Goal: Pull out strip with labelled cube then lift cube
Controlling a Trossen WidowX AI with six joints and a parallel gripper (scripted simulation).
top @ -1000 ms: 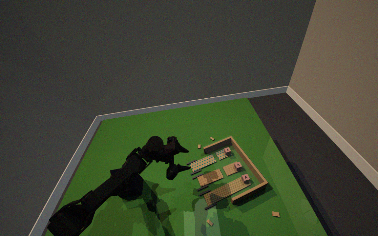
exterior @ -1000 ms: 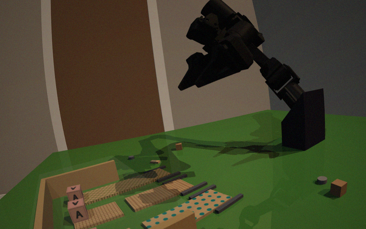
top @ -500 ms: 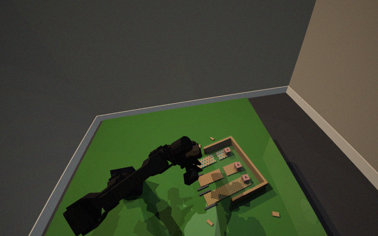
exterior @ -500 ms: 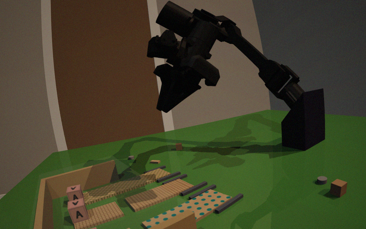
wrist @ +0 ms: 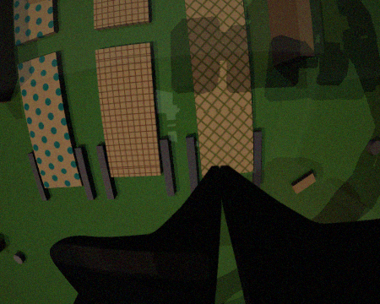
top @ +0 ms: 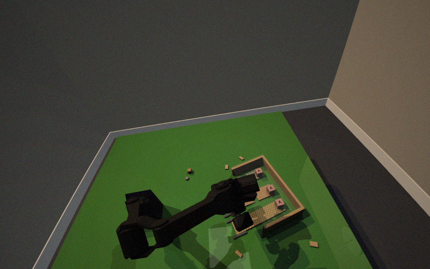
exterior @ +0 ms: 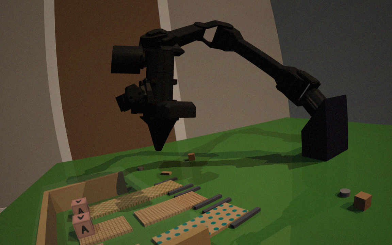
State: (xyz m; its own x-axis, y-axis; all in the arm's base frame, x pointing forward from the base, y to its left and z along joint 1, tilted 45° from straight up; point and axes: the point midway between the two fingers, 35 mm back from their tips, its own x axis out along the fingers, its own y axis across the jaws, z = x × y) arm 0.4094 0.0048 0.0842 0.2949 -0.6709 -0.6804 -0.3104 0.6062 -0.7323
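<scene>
Now: gripper tip 8 cm short of the cross-hatched strip, 1 cm to the right of it and 9 cm above it.
</scene>
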